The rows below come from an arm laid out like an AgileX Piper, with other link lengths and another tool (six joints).
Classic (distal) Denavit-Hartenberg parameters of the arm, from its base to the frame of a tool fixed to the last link. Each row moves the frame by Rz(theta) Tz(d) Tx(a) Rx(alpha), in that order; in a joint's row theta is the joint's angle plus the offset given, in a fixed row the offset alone. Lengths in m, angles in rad.
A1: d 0.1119  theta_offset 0  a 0  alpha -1.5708
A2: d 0  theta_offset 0.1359  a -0.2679  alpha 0
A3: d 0  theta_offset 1.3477  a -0.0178  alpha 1.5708
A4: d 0.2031  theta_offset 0  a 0  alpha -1.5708
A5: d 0  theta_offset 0  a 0  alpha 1.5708
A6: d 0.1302  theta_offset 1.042  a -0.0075  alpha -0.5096
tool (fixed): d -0.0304  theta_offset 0  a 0  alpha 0
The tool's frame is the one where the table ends.
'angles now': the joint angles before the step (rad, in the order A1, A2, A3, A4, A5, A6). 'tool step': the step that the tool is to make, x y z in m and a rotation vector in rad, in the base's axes. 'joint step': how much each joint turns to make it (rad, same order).
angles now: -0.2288 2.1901 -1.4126 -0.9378 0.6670 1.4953
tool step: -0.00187 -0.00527 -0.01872 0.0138 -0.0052 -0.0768
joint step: -0.0146 0.0508 0.0000 -0.0300 0.0000 0.1042
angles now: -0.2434 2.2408 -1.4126 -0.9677 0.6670 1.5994
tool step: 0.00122 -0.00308 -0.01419 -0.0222 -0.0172 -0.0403
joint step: -0.0011 0.0438 0.0000 -0.0838 -0.0009 0.1250
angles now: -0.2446 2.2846 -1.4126 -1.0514 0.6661 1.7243
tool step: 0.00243 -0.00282 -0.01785 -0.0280 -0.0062 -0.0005
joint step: 0.0001 0.0548 -0.0001 -0.1061 -0.0134 0.1124
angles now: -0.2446 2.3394 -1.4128 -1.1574 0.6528 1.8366
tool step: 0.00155 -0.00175 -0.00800 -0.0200 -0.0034 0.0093
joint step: 0.0000 0.0262 -0.0008 -0.0640 -0.0052 0.0563
